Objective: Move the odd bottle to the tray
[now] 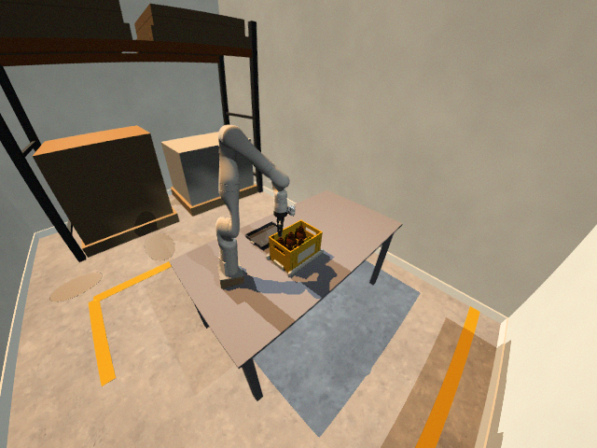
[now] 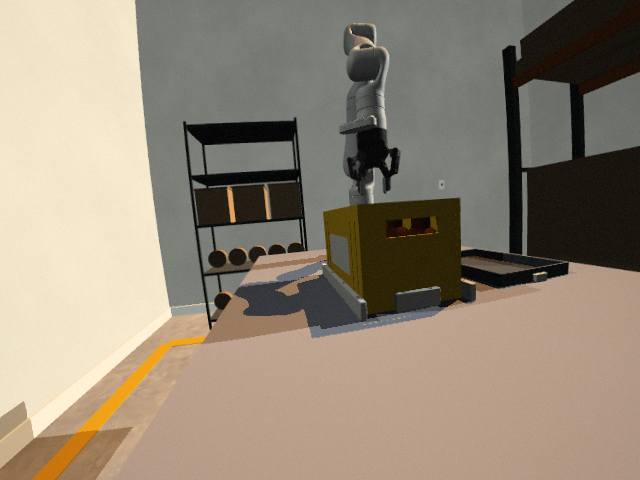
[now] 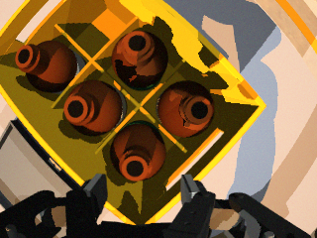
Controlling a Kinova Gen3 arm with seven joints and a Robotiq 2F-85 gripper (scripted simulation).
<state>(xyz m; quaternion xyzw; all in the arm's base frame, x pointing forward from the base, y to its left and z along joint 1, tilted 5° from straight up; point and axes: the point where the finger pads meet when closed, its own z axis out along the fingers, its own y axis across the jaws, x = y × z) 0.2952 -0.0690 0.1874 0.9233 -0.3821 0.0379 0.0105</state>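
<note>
Now: the brown bottle 140 mm below my hand and 80 mm to the right of it. Also, from my hand: dark tray (250 mm to the left, 210 mm below, 90 mm ahead); then yellow crate (140 mm below, 90 mm ahead, 40 mm to the right).
</note>
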